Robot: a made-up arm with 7 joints.
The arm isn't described. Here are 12 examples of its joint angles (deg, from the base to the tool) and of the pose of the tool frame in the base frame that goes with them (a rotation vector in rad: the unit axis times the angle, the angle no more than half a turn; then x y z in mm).
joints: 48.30 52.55 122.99 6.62 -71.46 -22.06 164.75
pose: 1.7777 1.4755 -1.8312 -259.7 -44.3 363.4
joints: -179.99 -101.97 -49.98 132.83 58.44 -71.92 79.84
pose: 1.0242 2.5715 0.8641 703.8 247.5 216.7
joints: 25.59 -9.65 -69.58 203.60 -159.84 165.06 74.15
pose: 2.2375 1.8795 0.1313 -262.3 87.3 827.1
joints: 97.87 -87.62 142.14 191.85 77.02 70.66 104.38
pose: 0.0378 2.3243 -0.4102 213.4 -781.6 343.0
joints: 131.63 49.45 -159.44 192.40 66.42 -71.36 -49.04
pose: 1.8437 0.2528 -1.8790 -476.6 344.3 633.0
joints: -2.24 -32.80 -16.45 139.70 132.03 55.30 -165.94
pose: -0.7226 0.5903 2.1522 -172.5 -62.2 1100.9
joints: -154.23 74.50 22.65 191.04 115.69 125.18 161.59
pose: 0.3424 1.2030 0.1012 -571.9 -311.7 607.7
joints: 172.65 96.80 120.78 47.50 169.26 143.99 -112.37
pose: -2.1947 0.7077 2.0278 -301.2 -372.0 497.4
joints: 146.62 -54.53 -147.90 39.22 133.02 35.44 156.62
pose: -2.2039 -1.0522 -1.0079 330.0 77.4 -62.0
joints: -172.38 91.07 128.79 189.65 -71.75 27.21 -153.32
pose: 1.7024 -1.0847 -0.7604 -827.5 -17.3 195.2
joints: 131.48 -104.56 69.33 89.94 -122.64 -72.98 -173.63
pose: 0.7185 -2.0254 -0.5825 -77.8 -589.2 247.5
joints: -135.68 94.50 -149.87 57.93 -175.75 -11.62 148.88
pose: -0.3732 -1.1909 -2.8075 -270.2 84.8 670.9
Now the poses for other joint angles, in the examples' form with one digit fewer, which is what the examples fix.
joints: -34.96 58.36 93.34 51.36 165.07 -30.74 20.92
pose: 0.846 -2.525 -1.358 288 319 295
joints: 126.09 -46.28 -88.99 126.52 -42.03 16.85 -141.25
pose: 0.471 1.406 0.861 631 -170 793
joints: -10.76 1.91 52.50 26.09 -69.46 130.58 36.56
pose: 1.052 0.322 -0.337 292 133 255
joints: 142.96 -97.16 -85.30 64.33 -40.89 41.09 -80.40
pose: -0.766 -1.870 -1.079 507 335 280
